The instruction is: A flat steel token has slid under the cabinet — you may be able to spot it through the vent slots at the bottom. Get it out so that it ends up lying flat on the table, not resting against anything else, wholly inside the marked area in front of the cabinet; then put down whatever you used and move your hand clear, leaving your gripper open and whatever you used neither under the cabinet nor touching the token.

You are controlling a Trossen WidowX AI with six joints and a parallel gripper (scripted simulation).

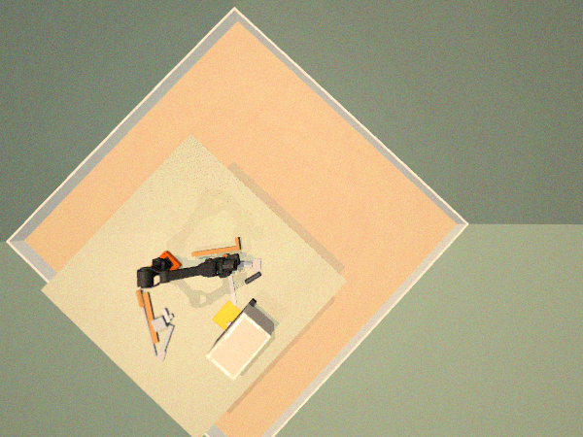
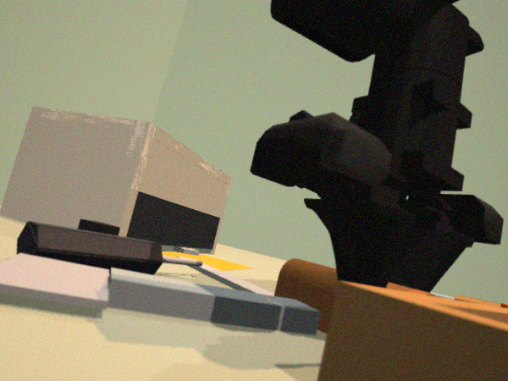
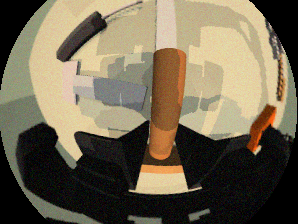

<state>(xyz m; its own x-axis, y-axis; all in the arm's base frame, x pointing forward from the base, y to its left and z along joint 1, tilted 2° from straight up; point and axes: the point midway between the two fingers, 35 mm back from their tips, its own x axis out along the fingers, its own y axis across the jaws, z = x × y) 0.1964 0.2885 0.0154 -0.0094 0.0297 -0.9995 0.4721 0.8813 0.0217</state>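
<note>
Right now the dark screwdriver is 180 mm ahead of my gripper tip, 10 mm to the left of it and 10 mm above it. From my gripper tip the other things lie so: token: 320 mm ahead, 230 mm to the right; orange stick: 570 mm to the right, 10 mm behind.
</note>
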